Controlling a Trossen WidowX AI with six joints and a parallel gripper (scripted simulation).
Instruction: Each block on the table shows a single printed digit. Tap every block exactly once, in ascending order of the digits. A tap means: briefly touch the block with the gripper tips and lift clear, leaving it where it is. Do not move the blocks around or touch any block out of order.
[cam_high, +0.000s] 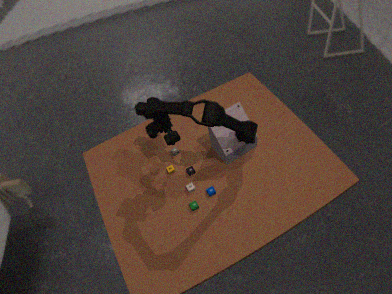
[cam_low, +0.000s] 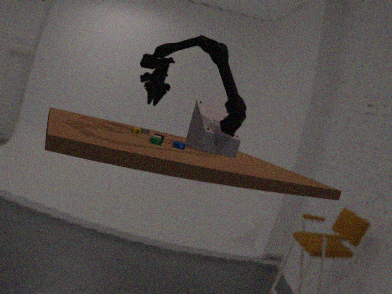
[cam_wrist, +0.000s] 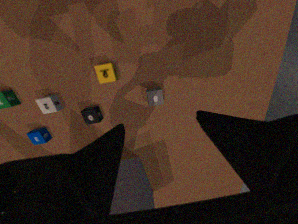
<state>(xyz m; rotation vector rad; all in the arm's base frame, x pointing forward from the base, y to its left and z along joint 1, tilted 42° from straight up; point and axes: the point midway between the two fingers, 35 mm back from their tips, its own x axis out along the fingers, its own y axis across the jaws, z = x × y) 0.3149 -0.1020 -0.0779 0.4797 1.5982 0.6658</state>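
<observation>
My gripper tip is 130 mm to the right of the black block, 110 mm above it and 30 mm past it. The rest, counted from my gripper tip: grey block 110 mm below, 10 mm to the right; white block 220 mm to the left, 110 mm below; yellow block 110 mm below, 80 mm to the left, 50 mm ahead.
</observation>
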